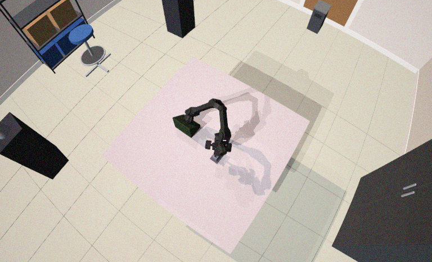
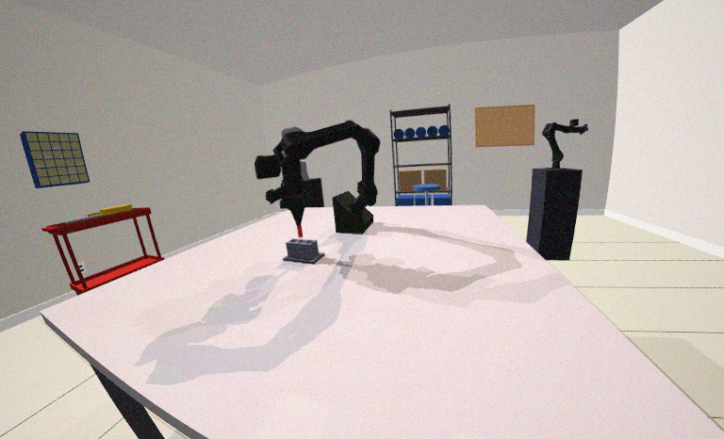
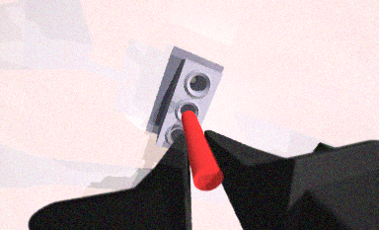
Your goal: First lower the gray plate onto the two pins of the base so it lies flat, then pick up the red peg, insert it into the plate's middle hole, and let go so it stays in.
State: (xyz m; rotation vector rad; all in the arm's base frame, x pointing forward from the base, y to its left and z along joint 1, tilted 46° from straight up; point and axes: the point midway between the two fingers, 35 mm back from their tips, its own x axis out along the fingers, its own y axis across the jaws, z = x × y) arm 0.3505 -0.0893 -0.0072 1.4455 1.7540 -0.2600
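The gray plate is 70 mm below my gripper tip. Also, from my gripper tip: red peg (right at my gripper tip).
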